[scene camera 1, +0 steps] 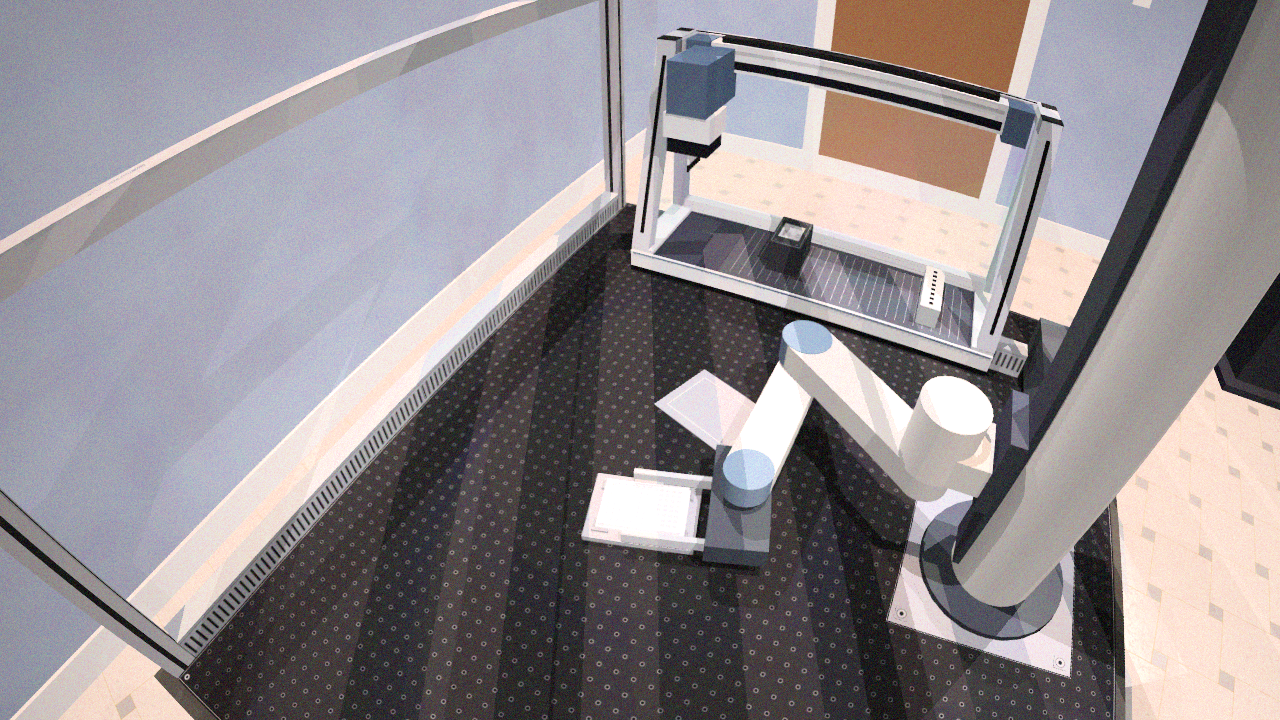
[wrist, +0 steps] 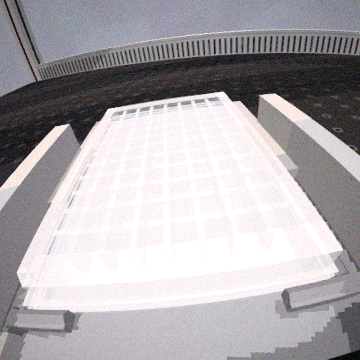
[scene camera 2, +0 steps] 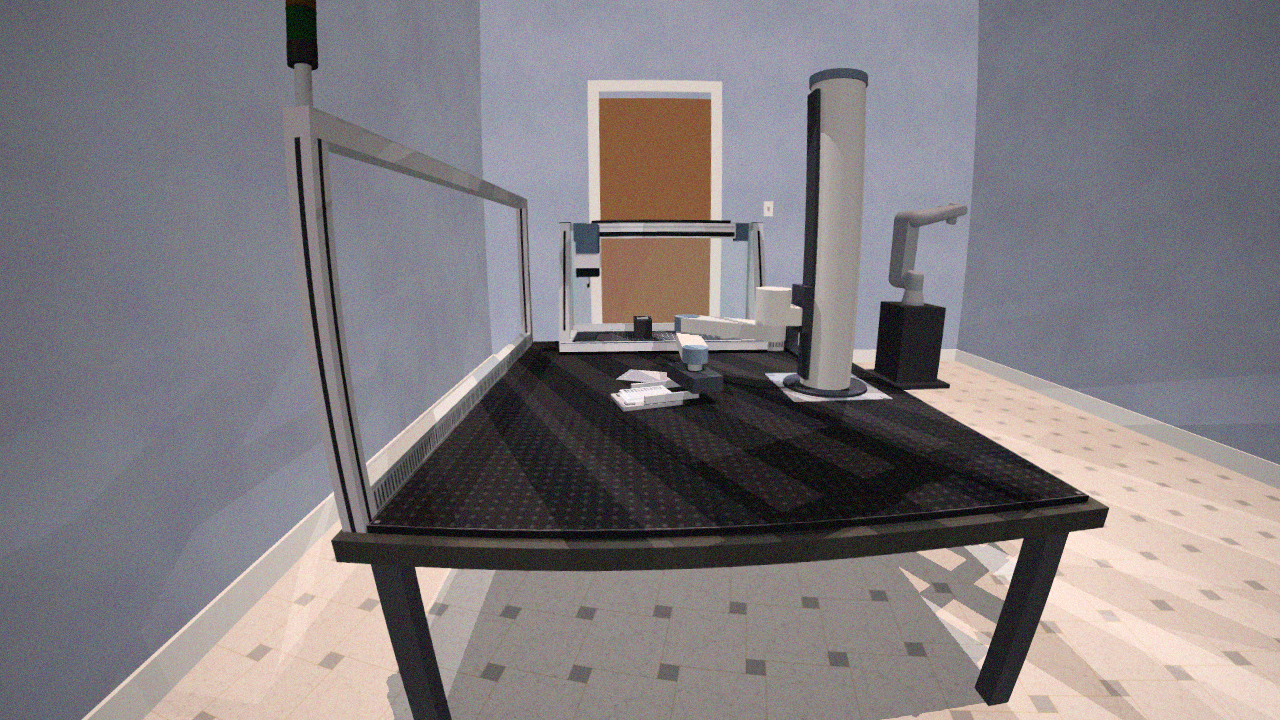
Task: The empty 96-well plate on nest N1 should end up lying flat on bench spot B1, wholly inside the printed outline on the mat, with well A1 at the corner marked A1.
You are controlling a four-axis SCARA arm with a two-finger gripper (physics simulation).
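Where they show: gripper, fingertip midpoint: (scene camera 1: pixel 628 503) (wrist: pixel 165 124) (scene camera 2: pixel 637 393); arm's base, link origin: (scene camera 1: pixel 989 570) (scene camera 2: pixel 824 389).
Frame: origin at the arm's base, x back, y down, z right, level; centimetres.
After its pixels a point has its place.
The clear-white 96-well plate (scene camera 1: pixel 648 510) @(z -12.3, x -53.3, y -3.8 cm) (scene camera 2: pixel 644 394) @(z -13.8, x -54.8, y -3.9 cm) (wrist: pixel 175 190) @(z -10.6, x -51.7, y -3.4 cm) lies flat in the pale nest N1 (scene camera 1: pixel 590 521) @(z -17.0, x -60.4, y -2.5 cm) (scene camera 2: pixel 628 405) @(z -18.8, x -59.0, y -2.6 cm) (wrist: pixel 170 334) @(z -9.8, x -47.5, y -2.5 cm). My gripper (scene camera 1: pixel 633 507) @(z -12.4, x -56.5, y -3.7 cm) (scene camera 2: pixel 637 396) @(z -12.4, x -56.5, y -3.7 cm) (wrist: pixel 165 124) @(z -12.4, x -56.5, y -3.7 cm) is low around it, with one finger along each long side, and is shut on the plate. The nest's corner tabs show just in front of the plate's near edge in the wrist view. Bench spot B1 (scene camera 1: pixel 702 404) @(z 13.2, x -55.2, y -1.5 cm) (scene camera 2: pixel 637 377) @(z 11.4, x -56.1, y -1.5 cm) is a light sheet with a thin printed outline, behind the nest; the arm hides part of it. The A1 marks are too small to read.
A gantry machine (scene camera 1: pixel 805 307) @(z 45.0, x -45.5, y -4.1 cm) (scene camera 2: pixel 662 346) @(z 45.0, x -45.9, y -4.1 cm) stands at the back, with a dark block (scene camera 1: pixel 791 246) @(z 51.7, x -51.6, y -13.2 cm) and a white slotted rack (scene camera 1: pixel 930 295) @(z 52.9, x -20.9, y -10.8 cm) on its deck. The arm's column (scene camera 1: pixel 1109 358) @(z -5.4, x -5.3, y -46.7 cm) (scene camera 2: pixel 836 232) @(z -7.1, x -2.6, y -46.1 cm) stands at the right. A framed screen (scene camera 2: pixel 317 313) @(z -72.5, x -101.8, y -34.4 cm) runs along the left edge.
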